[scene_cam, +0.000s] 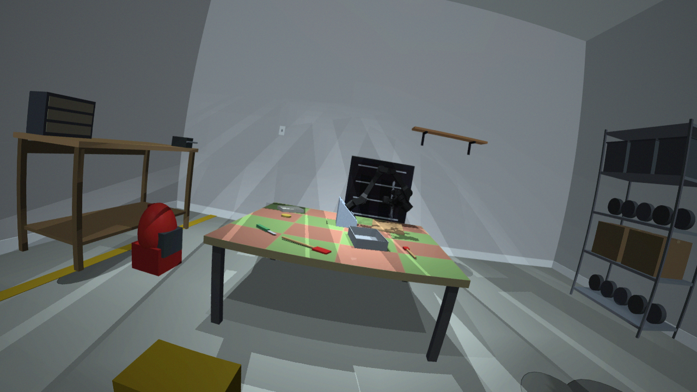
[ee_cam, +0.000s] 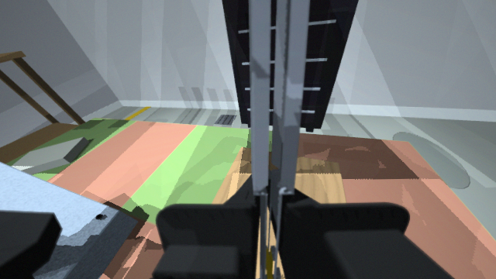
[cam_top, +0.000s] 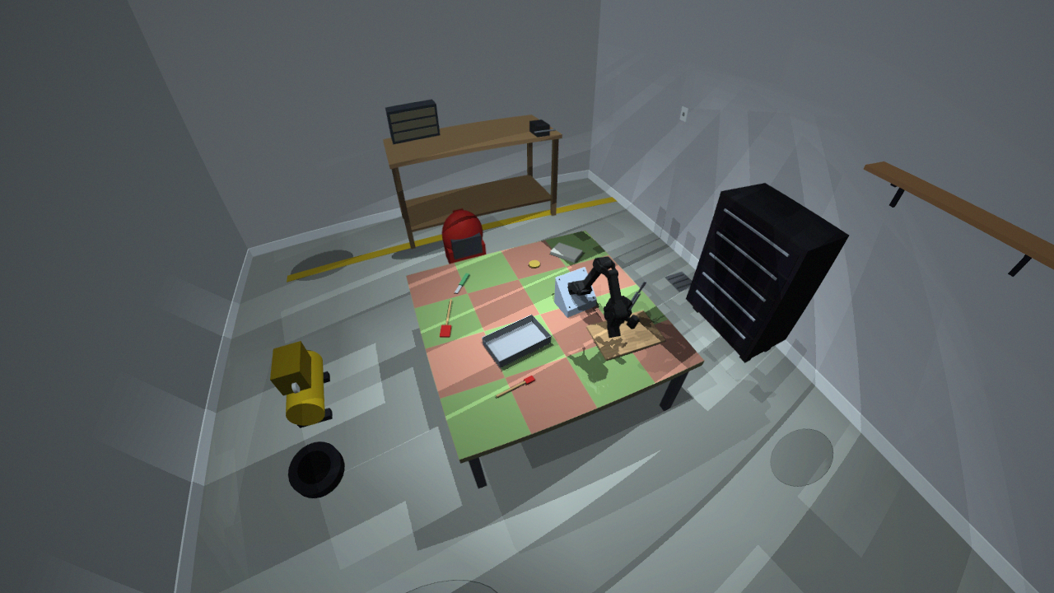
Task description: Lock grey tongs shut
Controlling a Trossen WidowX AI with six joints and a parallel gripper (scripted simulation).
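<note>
Now: the wooden board 16 cm below my gripper tip and 1 cm to the left of it. Round my gripper tip: yellow disc: 71 cm to the right, 26 cm ahead, 16 cm below; grey roasting tin: 57 cm ahead, 14 cm below, 13 cm to the right; white block: 76 cm to the right, 16 cm below, 2 cm ahead.
</note>
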